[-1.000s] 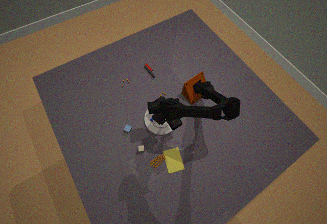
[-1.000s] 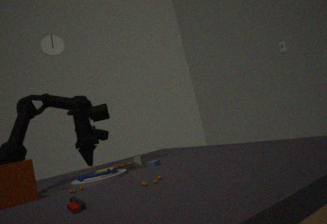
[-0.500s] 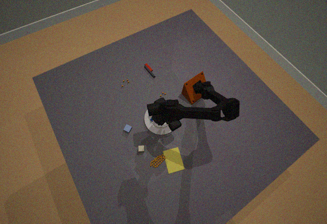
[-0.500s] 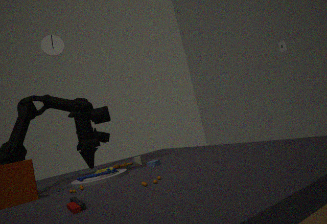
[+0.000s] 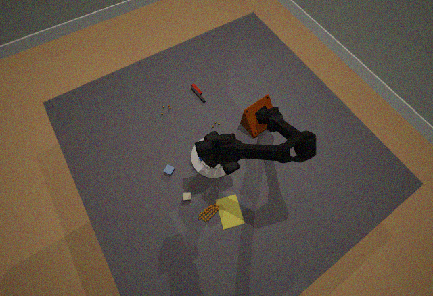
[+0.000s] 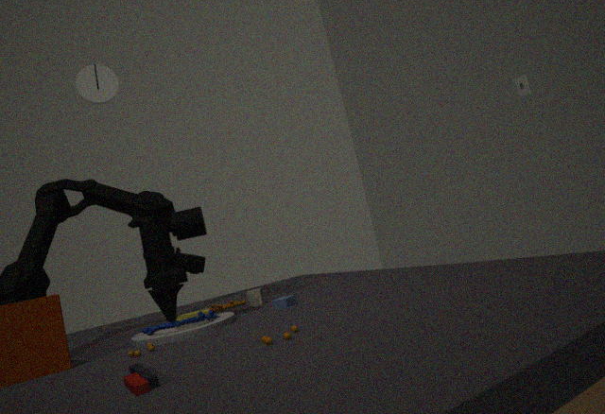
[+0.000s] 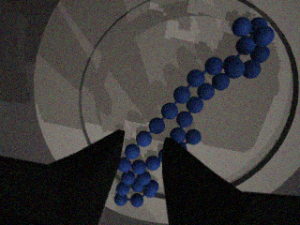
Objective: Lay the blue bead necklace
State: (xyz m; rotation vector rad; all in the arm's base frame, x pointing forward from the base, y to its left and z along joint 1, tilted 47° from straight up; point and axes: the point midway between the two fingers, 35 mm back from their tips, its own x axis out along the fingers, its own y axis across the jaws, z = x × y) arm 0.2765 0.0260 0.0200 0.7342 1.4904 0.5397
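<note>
Now: gripper tip 30 mm to the left of the round white bead board, 10 mm short of it and 10 mm above it. Round my gripper tip: cream cube 210 mm ahead, 40 mm to the left; yellow sheet 200 mm to the left, 110 mm ahead, 20 mm below; light blue cube 200 mm ahead, 100 mm to the right, 10 mm below.
</note>
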